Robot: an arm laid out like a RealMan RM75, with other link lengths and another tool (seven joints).
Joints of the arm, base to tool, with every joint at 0 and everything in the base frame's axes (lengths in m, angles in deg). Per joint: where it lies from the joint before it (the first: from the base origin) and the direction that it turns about. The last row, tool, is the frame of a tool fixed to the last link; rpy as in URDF.
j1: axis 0 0 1 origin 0 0 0.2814
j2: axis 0 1 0 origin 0 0 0
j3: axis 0 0 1 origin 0 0 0.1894
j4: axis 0 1 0 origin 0 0 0
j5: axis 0 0 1 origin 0 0 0.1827
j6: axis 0 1 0 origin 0 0 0
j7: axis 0 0 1 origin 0 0 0.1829
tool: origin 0.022 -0.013 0.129 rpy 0 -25.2 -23.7
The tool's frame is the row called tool.
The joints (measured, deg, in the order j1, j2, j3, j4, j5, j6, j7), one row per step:
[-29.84 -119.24 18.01 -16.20 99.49 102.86 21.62]
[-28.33 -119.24 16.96 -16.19 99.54 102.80 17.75]
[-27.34 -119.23 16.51 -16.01 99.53 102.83 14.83]
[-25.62 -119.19 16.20 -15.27 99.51 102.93 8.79]
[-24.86 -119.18 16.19 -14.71 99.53 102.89 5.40]
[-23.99 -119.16 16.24 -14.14 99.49 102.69 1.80]
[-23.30 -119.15 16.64 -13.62 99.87 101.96 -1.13]
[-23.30 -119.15 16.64 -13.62 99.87 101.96 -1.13]
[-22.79 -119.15 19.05 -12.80 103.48 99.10 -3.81]
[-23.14 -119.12 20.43 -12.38 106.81 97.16 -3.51]
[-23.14 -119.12 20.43 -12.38 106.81 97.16 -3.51]
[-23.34 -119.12 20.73 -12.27 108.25 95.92 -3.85]
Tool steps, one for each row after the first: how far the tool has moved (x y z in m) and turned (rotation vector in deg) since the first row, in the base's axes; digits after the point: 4 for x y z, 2 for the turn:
[-0.0095 0.0047 0.0046 -2.31 -2.62 2.81]
[-0.0160 0.0071 0.0072 -4.10 -4.42 4.53]
[-0.0279 0.0101 0.0104 -7.99 -7.70 7.35]
[-0.0337 0.0115 0.0110 -10.26 -9.32 8.67]
[-0.0408 0.0131 0.0109 -12.69 -10.99 10.28]
[-0.0469 0.0133 0.0056 -15.37 -11.67 11.65]
[-0.0469 0.0133 0.0056 -15.37 -11.67 11.65]
[-0.0501 0.0001 -0.0273 -22.18 -8.34 11.98]
[-0.0483 -0.0132 -0.0510 -25.61 -4.36 10.63]
[-0.0483 -0.0132 -0.0510 -25.61 -4.36 10.63]
[-0.0492 -0.0175 -0.0615 -27.29 -2.82 10.54]

